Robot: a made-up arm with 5 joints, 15 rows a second.
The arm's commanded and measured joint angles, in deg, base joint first. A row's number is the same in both.
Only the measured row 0 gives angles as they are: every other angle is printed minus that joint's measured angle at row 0.
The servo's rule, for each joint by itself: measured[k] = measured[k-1] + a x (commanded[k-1-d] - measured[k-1]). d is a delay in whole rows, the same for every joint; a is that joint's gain. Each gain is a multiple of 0.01, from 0.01 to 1. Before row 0 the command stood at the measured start. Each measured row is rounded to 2 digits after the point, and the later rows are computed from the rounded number. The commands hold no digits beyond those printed.
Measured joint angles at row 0: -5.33, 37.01, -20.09, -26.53, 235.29
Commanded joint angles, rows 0 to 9: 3.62, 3.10, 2.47, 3.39, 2.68; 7.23, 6.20, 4.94, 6.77, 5.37; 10.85, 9.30, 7.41, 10.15, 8.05; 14.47, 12.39, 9.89, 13.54, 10.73; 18.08, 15.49, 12.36, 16.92, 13.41; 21.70, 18.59, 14.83, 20.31, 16.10; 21.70, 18.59, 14.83, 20.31, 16.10; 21.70, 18.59, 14.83, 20.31, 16.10; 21.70, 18.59, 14.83, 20.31, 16.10; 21.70, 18.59, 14.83, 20.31, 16.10
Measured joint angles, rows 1 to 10: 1.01, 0.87, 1.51, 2.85, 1.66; 2.75, 2.36, 3.60, 6.14, 3.96; 5.02, 4.30, 5.92, 9.51, 6.50; 7.67, 6.57, 8.34, 12.90, 9.12; 10.58, 9.07, 10.79, 16.28, 11.78; 13.69, 11.74, 13.25, 19.67, 14.46; 15.93, 13.66, 14.21, 20.21, 15.48; 17.55, 15.04, 14.59, 20.29, 15.86; 18.71, 16.03, 14.74, 20.31, 16.01; 19.55, 16.75, 14.79, 20.31, 16.07
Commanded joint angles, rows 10 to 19: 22.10, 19.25, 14.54, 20.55, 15.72; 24.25, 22.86, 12.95, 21.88, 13.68; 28.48, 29.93, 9.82, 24.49, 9.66; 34.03, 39.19, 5.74, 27.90, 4.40; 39.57, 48.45, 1.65, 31.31, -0.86; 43.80, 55.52, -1.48, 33.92, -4.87; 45.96, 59.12, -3.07, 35.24, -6.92; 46.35, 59.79, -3.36, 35.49, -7.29; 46.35, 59.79, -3.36, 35.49, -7.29; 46.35, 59.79, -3.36, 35.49, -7.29
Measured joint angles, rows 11 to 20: 20.26, 17.45, 14.64, 20.51, 15.85; 21.38, 18.96, 13.61, 21.66, 14.50; 23.37, 22.03, 11.30, 24.04, 11.50; 26.35, 26.83, 7.91, 27.28, 7.10; 30.05, 32.88, 4.09, 30.67, 2.16; 33.90, 39.22, 0.69, 33.40, -2.20; 37.28, 44.79, -1.60, 34.95, -5.13; 39.82, 48.99, -2.67, 35.40, -6.47; 41.65, 52.01, -3.09, 35.48, -6.98; 42.97, 54.19, -3.25, 35.49, -7.17
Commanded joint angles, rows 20 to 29: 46.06, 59.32, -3.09, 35.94, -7.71; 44.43, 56.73, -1.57, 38.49, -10.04; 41.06, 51.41, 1.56, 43.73, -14.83; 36.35, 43.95, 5.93, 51.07, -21.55; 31.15, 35.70, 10.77, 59.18, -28.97; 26.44, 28.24, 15.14, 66.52, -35.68; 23.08, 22.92, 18.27, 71.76, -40.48; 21.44, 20.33, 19.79, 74.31, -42.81; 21.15, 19.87, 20.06, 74.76, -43.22; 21.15, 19.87, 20.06, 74.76, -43.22
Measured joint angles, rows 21 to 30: 43.84, 55.63, -3.15, 35.87, -7.50; 44.01, 55.94, -2.19, 38.07, -9.07; 43.18, 54.67, 0.10, 42.82, -12.64; 41.27, 51.67, 3.66, 49.75, -18.16; 38.44, 47.20, 8.00, 57.67, -24.86; 35.08, 41.89, 12.36, 65.10, -31.57; 31.72, 36.58, 15.97, 70.69, -37.09; 28.84, 32.03, 18.30, 73.73, -40.64; 26.69, 28.63, 19.37, 74.60, -42.24; 25.14, 26.18, 19.79, 74.73, -42.85
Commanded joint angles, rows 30 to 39: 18.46, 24.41, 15.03, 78.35, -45.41; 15.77, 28.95, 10.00, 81.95, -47.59; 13.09, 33.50, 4.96, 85.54, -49.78; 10.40, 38.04, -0.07, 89.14, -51.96; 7.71, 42.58, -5.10, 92.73, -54.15; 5.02, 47.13, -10.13, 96.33, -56.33; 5.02, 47.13, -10.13, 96.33, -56.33; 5.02, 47.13, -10.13, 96.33, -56.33; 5.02, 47.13, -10.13, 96.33, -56.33; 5.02, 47.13, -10.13, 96.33, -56.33
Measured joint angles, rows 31 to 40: 23.27, 25.68, 16.89, 77.77, -44.44; 21.17, 26.60, 12.69, 81.28, -46.39; 18.91, 28.53, 7.97, 84.86, -48.49; 16.53, 31.19, 3.07, 88.46, -50.64; 14.06, 34.38, -1.91, 92.05, -52.82; 11.53, 37.95, -6.92, 95.65, -55.00; 9.71, 40.52, -8.88, 96.22, -55.82; 8.40, 42.37, -9.64, 96.31, -56.14; 7.45, 43.70, -9.94, 96.33, -56.26; 6.77, 44.66, -10.06, 96.33, -56.30
